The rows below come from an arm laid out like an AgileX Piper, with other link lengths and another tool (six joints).
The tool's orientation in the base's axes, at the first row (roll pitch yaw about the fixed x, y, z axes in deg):
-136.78, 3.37, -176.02
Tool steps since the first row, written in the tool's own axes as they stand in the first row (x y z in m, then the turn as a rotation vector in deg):
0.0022, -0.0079, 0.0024, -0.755, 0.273, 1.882
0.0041, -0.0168, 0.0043, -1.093, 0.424, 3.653
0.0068, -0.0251, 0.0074, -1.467, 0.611, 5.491
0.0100, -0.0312, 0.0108, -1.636, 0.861, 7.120
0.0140, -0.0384, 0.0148, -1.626, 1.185, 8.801
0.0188, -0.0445, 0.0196, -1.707, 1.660, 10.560
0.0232, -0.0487, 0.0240, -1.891, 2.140, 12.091
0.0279, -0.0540, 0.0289, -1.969, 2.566, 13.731
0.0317, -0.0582, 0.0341, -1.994, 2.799, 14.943
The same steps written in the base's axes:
-0.0019, -0.0076, 0.0035, 0.919, -1.029, -1.511
-0.0035, -0.0155, 0.0081, 1.414, -2.100, -2.883
-0.0058, -0.0238, 0.0114, 1.950, -3.187, -4.326
-0.0087, -0.0308, 0.0129, 2.263, -4.101, -5.672
-0.0122, -0.0391, 0.0147, 2.401, -5.009, -7.117
-0.0165, -0.0471, 0.0151, 2.636, -5.853, -8.717
-0.0204, -0.0535, 0.0145, 2.952, -6.531, -10.148
-0.0246, -0.0610, 0.0143, 3.174, -7.330, -11.627
-0.0279, -0.0679, 0.0131, 3.305, -7.983, -12.667

